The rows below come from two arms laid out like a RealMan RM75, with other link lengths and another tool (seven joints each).
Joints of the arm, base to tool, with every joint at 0 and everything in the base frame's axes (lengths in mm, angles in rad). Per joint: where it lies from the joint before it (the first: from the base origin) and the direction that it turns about. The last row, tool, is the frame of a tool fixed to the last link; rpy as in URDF.
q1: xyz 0 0 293.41 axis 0 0 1
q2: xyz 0 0 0 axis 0 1 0
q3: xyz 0 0 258.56 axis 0 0 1
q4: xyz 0 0 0 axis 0 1 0
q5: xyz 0 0 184.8 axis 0 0 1
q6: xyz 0 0 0 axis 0 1 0
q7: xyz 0 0 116.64 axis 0 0 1
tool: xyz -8 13 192 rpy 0.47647 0 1.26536
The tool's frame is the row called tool.
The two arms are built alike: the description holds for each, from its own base.
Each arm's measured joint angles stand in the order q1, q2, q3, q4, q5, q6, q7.
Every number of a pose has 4 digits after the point.
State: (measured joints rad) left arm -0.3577 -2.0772 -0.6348 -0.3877 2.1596 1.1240 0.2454; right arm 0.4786 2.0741 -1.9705 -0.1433 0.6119 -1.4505 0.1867
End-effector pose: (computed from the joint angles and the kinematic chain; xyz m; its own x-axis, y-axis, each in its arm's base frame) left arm -0.2515 0.4573 -0.0270 0.7325 -0.2498 -0.6333 -0.4891 0.4538 -0.7448; right arm 0.2024 0.4751 0.1232 -0.4848 -0.0201 -0.8744 -0.8734 0.0627 0.4829
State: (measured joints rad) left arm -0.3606 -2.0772 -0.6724 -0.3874 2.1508 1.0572 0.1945; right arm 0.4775 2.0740 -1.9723 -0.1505 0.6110 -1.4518 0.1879
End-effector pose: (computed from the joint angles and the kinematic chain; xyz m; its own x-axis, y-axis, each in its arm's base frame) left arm -0.2702 0.4629 -0.0289 0.7799 -0.2050 -0.5913 -0.4836 0.4024 -0.7773; right arm 0.1998 0.4747 0.1233 -0.4881 -0.0238 -0.8725 -0.8720 0.0564 0.4863
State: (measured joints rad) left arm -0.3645 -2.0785 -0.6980 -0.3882 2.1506 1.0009 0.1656; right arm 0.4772 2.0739 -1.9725 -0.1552 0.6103 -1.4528 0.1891
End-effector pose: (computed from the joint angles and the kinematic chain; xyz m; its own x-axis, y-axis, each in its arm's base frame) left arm -0.2826 0.4658 -0.0343 0.8053 -0.1774 -0.5656 -0.4819 0.3598 -0.7989; right arm 0.1981 0.4745 0.1236 -0.4908 -0.0257 -0.8709 -0.8707 0.0517 0.4891
